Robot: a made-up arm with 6 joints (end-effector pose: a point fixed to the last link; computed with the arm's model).
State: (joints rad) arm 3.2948 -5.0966 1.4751 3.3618 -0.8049 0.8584
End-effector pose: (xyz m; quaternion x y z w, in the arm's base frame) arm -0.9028 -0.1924 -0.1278 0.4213 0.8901 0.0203 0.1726
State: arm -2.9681 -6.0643 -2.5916 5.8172 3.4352 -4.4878
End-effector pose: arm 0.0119 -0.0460 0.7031 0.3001 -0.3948 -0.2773 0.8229
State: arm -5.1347 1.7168 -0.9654 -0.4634 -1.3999 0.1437
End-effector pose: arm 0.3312 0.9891 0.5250 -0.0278 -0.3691 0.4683 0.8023
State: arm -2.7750 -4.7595 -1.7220 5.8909 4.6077 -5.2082
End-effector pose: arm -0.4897 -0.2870 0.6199 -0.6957 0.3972 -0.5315 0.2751
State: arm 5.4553 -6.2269 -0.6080 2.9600 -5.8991 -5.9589
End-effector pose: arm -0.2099 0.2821 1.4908 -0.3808 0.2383 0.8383 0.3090
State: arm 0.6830 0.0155 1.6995 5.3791 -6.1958 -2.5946
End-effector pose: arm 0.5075 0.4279 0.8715 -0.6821 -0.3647 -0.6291 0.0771
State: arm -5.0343 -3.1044 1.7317 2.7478 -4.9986 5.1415
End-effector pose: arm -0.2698 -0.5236 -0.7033 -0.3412 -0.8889 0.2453 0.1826
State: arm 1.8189 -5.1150 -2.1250 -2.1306 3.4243 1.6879
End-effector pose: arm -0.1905 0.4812 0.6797 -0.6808 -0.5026 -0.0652 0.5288
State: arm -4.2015 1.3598 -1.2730 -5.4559 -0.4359 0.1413
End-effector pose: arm -0.3635 0.7139 0.9777 0.1899 -0.0042 0.9804 0.0517
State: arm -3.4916 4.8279 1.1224 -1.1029 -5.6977 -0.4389
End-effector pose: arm 0.9353 -0.2725 0.8659 -0.1175 0.2272 0.5996 0.7583
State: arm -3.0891 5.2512 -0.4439 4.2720 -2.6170 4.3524
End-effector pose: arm 1.0219 -0.0520 0.6487 0.6423 0.1489 -0.7184 0.2217
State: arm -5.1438 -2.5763 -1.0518 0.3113 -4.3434 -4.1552
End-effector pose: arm -0.2288 -0.3166 -0.9670 -0.3981 -0.6242 0.6642 0.1037
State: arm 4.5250 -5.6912 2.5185 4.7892 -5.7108 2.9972
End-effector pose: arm -0.1588 -0.4446 0.2063 -0.9576 0.0618 0.2783 0.0425
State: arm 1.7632 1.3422 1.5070 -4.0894 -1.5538 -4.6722
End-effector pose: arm -0.0391 0.8395 -0.1464 0.6956 0.3292 0.4224 0.4790
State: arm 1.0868 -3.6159 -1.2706 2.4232 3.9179 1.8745
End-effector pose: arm 0.3940 0.6227 -0.5948 0.7604 -0.4932 0.2841 0.3126
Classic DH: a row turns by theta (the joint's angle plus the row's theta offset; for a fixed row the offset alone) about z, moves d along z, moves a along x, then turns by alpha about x. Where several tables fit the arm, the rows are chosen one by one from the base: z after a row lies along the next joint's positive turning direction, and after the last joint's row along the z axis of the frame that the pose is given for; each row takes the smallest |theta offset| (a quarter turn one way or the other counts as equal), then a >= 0, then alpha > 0; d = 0 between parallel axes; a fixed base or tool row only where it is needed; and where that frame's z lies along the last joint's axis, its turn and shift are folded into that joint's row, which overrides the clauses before.
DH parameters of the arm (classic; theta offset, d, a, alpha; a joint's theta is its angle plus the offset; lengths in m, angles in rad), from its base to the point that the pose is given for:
joint 1: 0 0.162 0 -1.5708
joint 2: -1.5708 0 0.814 0
joint 3: 1.5708 0.024 0 1.5708
joint 4: 0 0.48 0 -1.5708
joint 5: 0 0 0 1.5708
joint 6: 0 0.18 0 0

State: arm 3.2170 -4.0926 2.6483 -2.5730 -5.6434 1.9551
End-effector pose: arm -0.0342 0.0314 -0.3219 0.7340 0.4002 0.5475 0.0361
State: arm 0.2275 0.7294 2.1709 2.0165 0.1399 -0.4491
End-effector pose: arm 0.6814 0.2056 0.1323 0.6067 0.7781 0.1563 0.0446
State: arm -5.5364 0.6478 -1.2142 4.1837 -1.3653 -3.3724
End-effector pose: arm 0.0924 0.3255 1.2948 -0.5199 0.1055 0.4776 0.7003
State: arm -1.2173 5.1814 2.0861 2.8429 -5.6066 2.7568
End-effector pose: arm -0.0395 0.2722 0.9630 -0.0392 0.1830 -0.7716 0.6080
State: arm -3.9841 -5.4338 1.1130 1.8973 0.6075 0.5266
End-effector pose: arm -0.8920 0.8179 0.4905 0.1111 -0.7482 -0.2619 0.5994
